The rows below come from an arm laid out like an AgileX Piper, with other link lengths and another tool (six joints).
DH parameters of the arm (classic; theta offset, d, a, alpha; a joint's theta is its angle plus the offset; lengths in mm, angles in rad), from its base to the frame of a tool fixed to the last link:
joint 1: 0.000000 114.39 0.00 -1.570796
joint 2: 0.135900 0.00 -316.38 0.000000
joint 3: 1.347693 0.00 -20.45 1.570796
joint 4: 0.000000 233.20 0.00 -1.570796
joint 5: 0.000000 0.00 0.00 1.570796
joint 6: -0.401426 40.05 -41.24 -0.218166
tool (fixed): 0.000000 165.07 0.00 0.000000
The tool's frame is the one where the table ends.
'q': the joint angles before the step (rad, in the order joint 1, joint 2, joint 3, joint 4, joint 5, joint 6). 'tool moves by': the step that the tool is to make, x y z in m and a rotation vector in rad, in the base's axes. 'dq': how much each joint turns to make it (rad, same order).
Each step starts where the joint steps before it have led.
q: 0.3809, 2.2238, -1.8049, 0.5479, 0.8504, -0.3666
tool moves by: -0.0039, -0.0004, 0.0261, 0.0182, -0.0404, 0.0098
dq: -0.0003, -0.0481, 0.0002, 0.0047, 0.0084, -0.0091
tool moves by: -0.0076, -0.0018, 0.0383, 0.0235, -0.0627, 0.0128
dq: 0.0000, -0.0724, 0.0005, 0.0020, 0.0105, -0.0101
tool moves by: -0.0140, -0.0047, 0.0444, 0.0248, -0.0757, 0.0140
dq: -0.0003, -0.0942, 0.0138, 0.0016, 0.0077, -0.0141
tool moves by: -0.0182, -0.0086, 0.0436, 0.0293, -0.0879, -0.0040
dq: -0.0004, -0.1133, 0.0481, 0.0043, -0.0253, -0.0144
